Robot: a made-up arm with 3 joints. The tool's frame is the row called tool.
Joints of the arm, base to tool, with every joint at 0 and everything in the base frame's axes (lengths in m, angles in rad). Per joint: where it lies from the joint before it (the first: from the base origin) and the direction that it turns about. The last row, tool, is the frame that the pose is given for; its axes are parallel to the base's.
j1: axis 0 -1 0 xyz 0.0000 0.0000 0.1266
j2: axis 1 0 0 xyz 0.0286 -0.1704 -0.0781
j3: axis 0 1 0 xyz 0.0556 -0.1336 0.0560
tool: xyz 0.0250 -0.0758 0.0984
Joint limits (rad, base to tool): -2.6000..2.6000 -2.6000..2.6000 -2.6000..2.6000
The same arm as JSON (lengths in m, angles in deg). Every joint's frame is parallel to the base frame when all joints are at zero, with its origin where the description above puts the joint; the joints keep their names.
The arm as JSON. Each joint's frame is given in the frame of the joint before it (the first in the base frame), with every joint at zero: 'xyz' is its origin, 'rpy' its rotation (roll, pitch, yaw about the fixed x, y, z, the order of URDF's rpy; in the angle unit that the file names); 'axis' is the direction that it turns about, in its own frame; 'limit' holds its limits. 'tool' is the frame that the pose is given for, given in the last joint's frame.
{"units": {"length": "m", "angle": "deg"}, "joints": [
  {"name": "j1", "type": "revolute", "origin": {"xyz": [0.0, 0.0, 0.1266], "rpy": [0.0, 0.0, 0.0]}, "axis": [0.0, -1.0, 0.0], "limit": {"lower": -148.97, "upper": 148.97}},
  {"name": "j2", "type": "revolute", "origin": {"xyz": [0.0286, -0.1704, -0.0781], "rpy": [0.0, 0.0, 0.0]}, "axis": [1.0, 0.0, 0.0], "limit": {"lower": -148.97, "upper": 148.97}},
  {"name": "j3", "type": "revolute", "origin": {"xyz": [0.0556, -0.1336, 0.056], "rpy": [0.0, 0.0, 0.0]}, "axis": [0.0, 1.0, 0.0], "limit": {"lower": -148.97, "upper": 148.97}}
], "tool": {"origin": {"xyz": [0.025, -0.0758, 0.0984], "rpy": [0.0, 0.0, 0.0]}}}

